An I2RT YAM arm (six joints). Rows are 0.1 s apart.
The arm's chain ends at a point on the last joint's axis. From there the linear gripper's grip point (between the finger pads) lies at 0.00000 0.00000 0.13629 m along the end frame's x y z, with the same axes.
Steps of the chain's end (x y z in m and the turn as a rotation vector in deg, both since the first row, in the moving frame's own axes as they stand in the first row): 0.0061, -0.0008, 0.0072, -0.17, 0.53, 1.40; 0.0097, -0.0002, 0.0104, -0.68, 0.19, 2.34; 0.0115, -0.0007, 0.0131, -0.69, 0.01, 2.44; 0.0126, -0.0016, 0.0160, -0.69, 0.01, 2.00; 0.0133, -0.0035, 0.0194, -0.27, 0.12, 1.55
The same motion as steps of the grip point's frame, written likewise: 0.0074, -0.0004, 0.0072, -0.17, 0.53, 1.40; 0.0101, 0.0014, 0.0104, -0.68, 0.19, 2.34; 0.0115, 0.0009, 0.0131, -0.69, 0.01, 2.44; 0.0126, 0.0000, 0.0160, -0.69, 0.01, 2.00; 0.0136, -0.0029, 0.0194, -0.27, 0.12, 1.55
